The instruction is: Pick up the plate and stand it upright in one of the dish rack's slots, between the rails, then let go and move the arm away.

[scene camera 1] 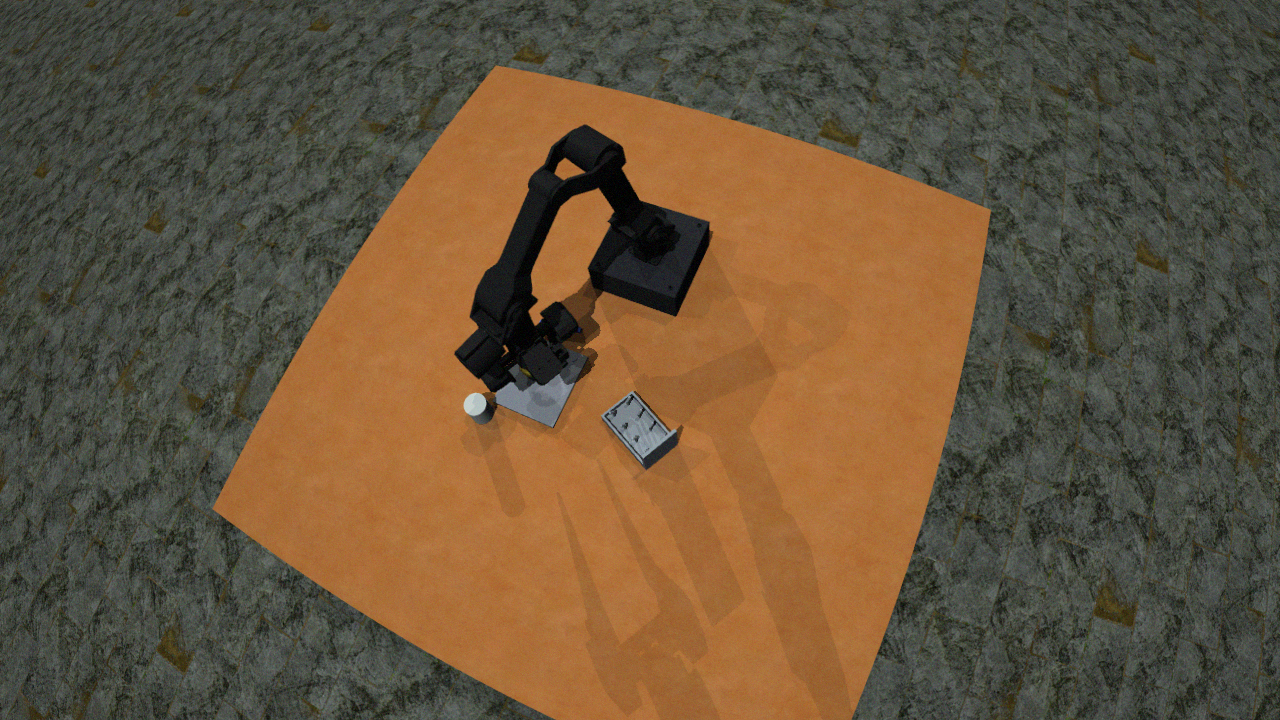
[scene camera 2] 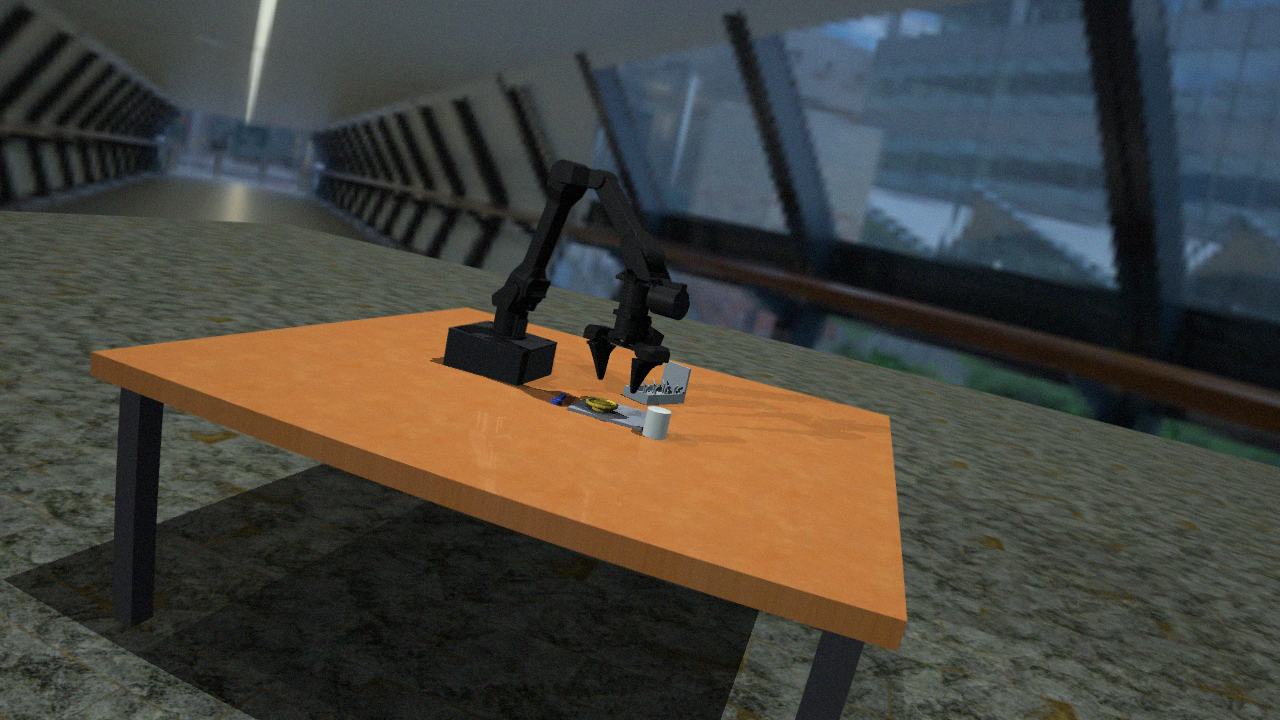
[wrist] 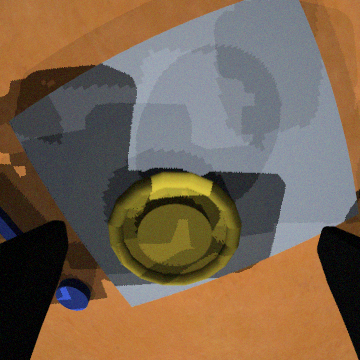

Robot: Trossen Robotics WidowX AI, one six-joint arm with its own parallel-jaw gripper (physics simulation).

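Note:
The yellow round plate (scene camera 2: 601, 405) (wrist: 175, 235) lies flat on a grey square slab (scene camera 1: 544, 412) (scene camera 2: 631, 417) (wrist: 310, 165). In scene camera 1 the arm hides most of the plate. My gripper (scene camera 2: 618, 385) (wrist: 197, 239) is open and empty, pointing down above the slab. In the wrist view the plate shows between the two fingertips, nearer the left one; the fingers do not touch it. The grey dish rack (scene camera 1: 662, 447) (scene camera 2: 677, 379) stands on the table beside the slab, with a tall end panel and short posts. It does not show in the wrist view.
A white cylinder (scene camera 1: 477, 406) (scene camera 2: 657, 422) stands close to the slab's corner. A blue object with a round end (scene camera 2: 559, 398) (wrist: 74, 295) lies beside the slab, near the left fingertip in the wrist view. The arm's black base (scene camera 1: 646, 284) (scene camera 2: 499, 353) stands on the orange table (scene camera 1: 358, 447) (scene camera 2: 358, 402).

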